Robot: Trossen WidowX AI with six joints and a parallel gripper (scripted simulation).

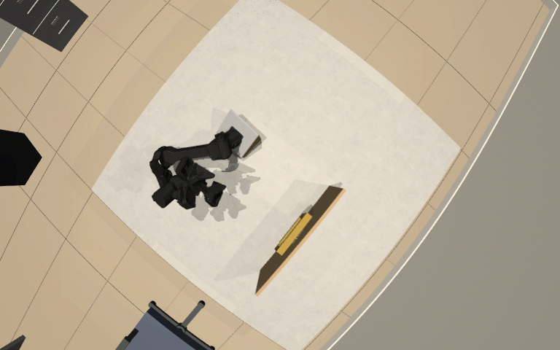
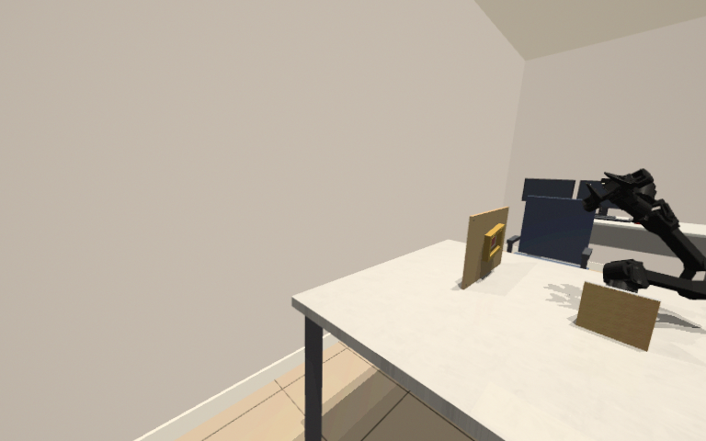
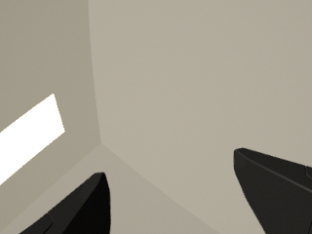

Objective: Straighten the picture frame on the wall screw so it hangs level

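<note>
My gripper tip is 300 mm short of the picture frame and 300 mm above it. The rest, counted from my gripper tip: wooden wall panel 310 mm ahead, 320 mm below.
</note>
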